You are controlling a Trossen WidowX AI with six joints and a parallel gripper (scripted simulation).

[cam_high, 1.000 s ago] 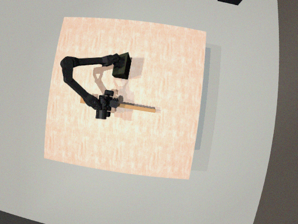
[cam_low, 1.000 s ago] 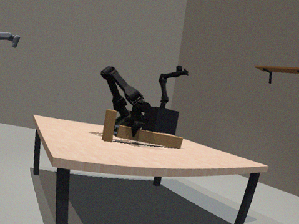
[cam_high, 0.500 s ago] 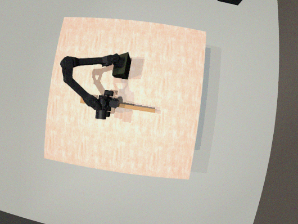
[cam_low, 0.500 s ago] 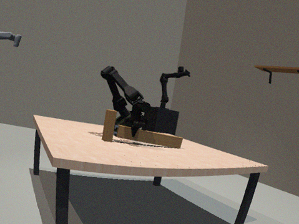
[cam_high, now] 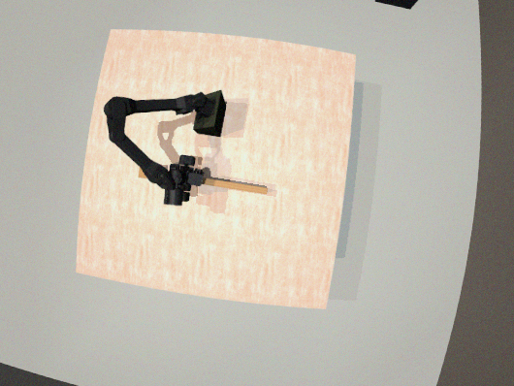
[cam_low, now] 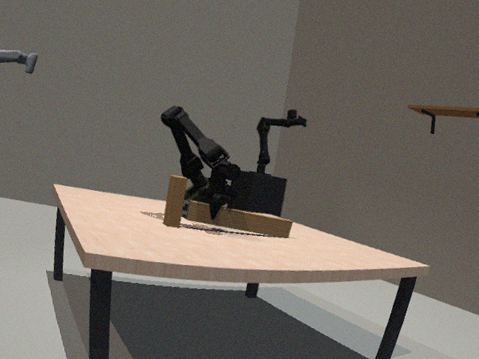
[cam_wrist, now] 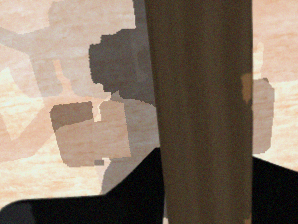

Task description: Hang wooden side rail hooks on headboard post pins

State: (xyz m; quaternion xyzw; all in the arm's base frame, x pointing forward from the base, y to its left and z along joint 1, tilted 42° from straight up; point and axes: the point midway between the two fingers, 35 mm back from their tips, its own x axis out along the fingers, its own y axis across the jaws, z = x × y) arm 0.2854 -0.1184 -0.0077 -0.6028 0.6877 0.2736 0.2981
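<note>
The wooden headboard post lies 15 cm to the right of my gripper tip, 4 cm above it and 1 cm behind it.
</note>
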